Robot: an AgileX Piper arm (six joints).
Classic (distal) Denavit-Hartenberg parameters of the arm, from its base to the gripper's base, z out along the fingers. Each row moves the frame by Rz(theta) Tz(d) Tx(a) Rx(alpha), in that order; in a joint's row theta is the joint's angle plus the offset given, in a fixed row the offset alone. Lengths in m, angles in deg.
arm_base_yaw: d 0.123, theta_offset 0, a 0, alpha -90
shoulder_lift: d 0, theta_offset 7.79, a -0.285, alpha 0
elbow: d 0, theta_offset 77.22, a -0.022, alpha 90
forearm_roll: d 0.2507, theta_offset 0, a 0, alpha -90
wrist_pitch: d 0, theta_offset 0, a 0, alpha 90
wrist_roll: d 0.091, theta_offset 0, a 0, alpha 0
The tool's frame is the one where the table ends.
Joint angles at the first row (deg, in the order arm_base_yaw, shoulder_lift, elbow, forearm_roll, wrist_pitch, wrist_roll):
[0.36 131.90 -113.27 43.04 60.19 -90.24]
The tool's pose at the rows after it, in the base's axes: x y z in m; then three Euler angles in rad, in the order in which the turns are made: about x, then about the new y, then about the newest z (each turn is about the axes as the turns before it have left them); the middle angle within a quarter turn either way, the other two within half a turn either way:
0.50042, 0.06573, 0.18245, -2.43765, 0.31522, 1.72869
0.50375, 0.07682, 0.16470, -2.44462, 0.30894, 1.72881
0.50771, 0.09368, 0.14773, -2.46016, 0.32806, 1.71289
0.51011, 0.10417, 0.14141, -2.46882, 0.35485, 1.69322
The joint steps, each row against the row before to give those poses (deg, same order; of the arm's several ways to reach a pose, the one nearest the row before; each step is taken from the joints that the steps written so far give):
[0.82 2.59 0.00 2.11 -1.01 -1.85]
[1.37 2.09 -0.01 0.23 -2.11 -0.49]
[2.16 1.98 0.00 -0.05 -4.09 -0.74]
[1.37 0.77 0.00 0.00 -3.05 -0.71]

